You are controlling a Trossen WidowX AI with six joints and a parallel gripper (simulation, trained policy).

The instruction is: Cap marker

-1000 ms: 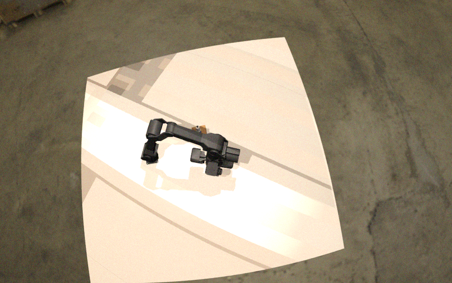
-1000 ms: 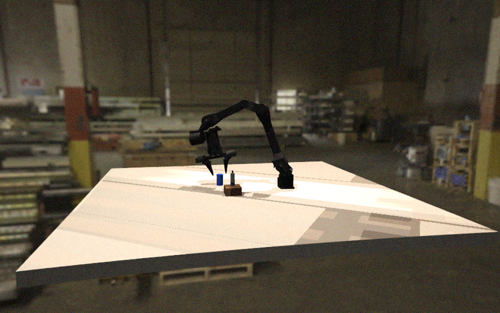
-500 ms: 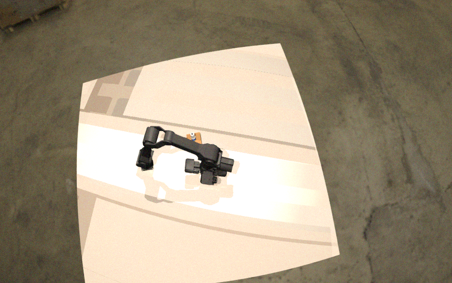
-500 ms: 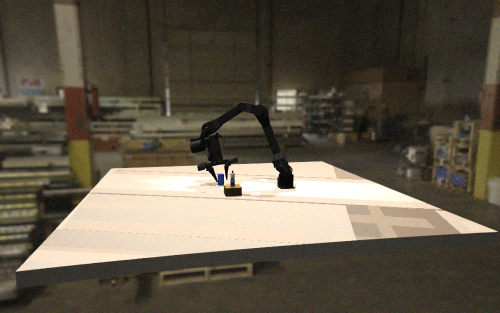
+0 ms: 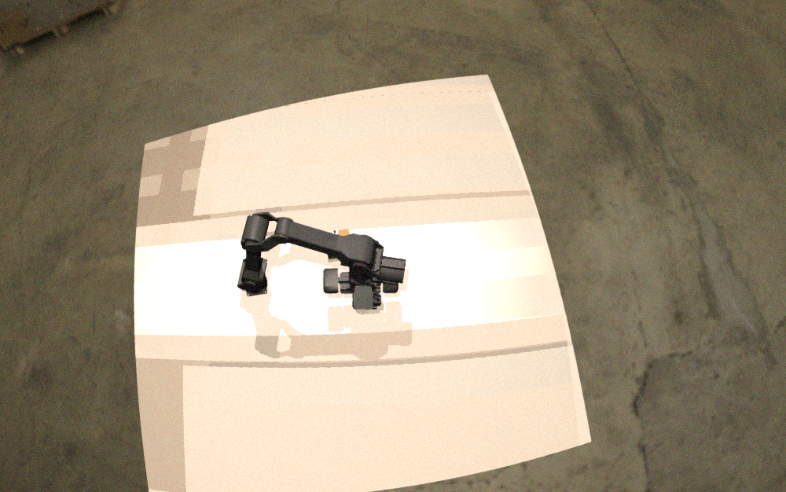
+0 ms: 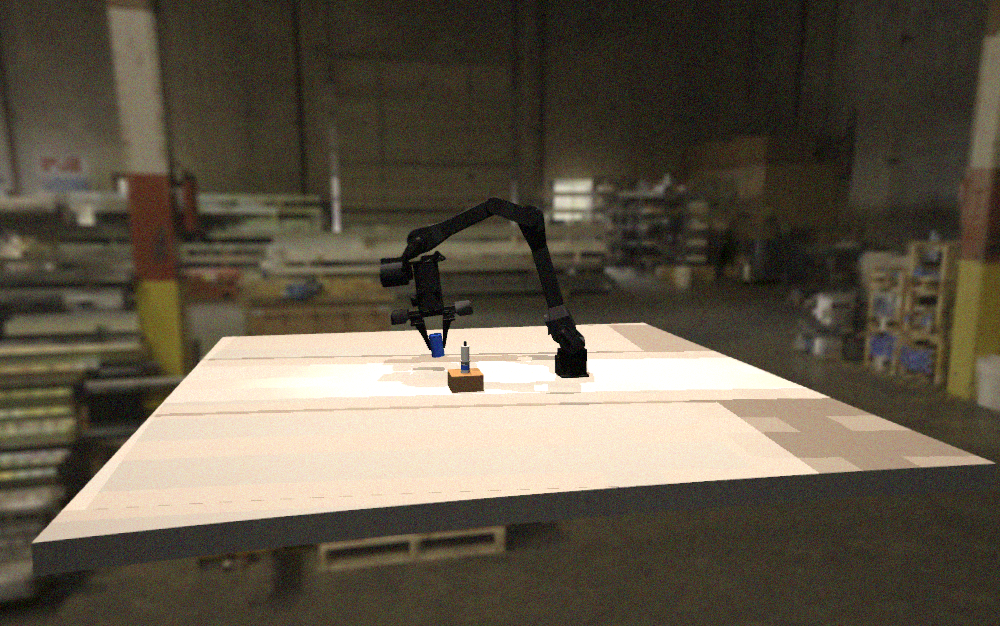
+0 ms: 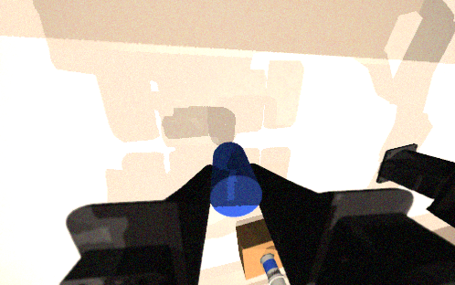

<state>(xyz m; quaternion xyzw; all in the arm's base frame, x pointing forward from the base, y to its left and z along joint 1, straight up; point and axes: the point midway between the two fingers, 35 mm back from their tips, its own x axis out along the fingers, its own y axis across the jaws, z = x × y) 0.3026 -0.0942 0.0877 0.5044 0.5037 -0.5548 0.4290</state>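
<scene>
Right now my gripper tip is 40 mm past the holder block, 170 mm to the right of it and 40 mm above it. From my gripper tip the other things lie so: blue cap: 10 mm above.
</scene>
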